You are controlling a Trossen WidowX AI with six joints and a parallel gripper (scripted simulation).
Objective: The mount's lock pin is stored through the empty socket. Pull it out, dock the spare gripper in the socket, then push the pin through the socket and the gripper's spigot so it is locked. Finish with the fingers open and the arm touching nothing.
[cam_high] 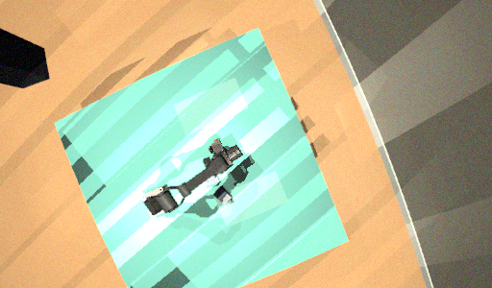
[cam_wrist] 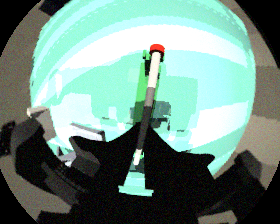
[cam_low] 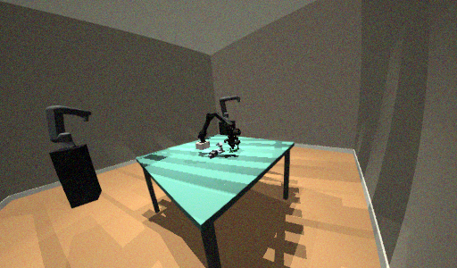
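My gripper tip is now 20 mm to the right of the green bar. From my gripper tip the other things lie so: spare gripper 50 mm behind, 220 mm to the right; then grey mount 100 mm behind, 100 mm to the right, 30 mm above.
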